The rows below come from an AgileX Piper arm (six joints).
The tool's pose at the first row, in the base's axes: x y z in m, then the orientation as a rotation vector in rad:
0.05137, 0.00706, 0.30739, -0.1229, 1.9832, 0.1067
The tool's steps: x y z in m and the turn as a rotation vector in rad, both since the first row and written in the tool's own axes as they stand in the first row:
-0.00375, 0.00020, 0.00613, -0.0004, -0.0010, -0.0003
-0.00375, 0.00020, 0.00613, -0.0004, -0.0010, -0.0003
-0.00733, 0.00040, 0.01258, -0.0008, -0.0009, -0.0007
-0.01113, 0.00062, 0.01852, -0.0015, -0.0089, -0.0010
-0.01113, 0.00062, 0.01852, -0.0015, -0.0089, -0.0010
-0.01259, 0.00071, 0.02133, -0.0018, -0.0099, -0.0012
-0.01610, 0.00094, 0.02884, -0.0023, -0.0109, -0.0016
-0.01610, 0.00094, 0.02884, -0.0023, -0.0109, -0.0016
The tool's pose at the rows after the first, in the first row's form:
0.05840, 0.00821, 0.30836, -0.1234, 1.9822, 0.1069
0.05840, 0.00821, 0.30836, -0.1234, 1.9822, 0.1069
0.06565, 0.00939, 0.30904, -0.1240, 1.9822, 0.1071
0.07253, 0.01053, 0.31013, -0.1242, 1.9742, 0.1079
0.07253, 0.01053, 0.31013, -0.1242, 1.9742, 0.1079
0.07565, 0.01104, 0.31033, -0.1245, 1.9732, 0.1081
0.08383, 0.01239, 0.31052, -0.1251, 1.9721, 0.1084
0.08383, 0.01239, 0.31052, -0.1251, 1.9721, 0.1084

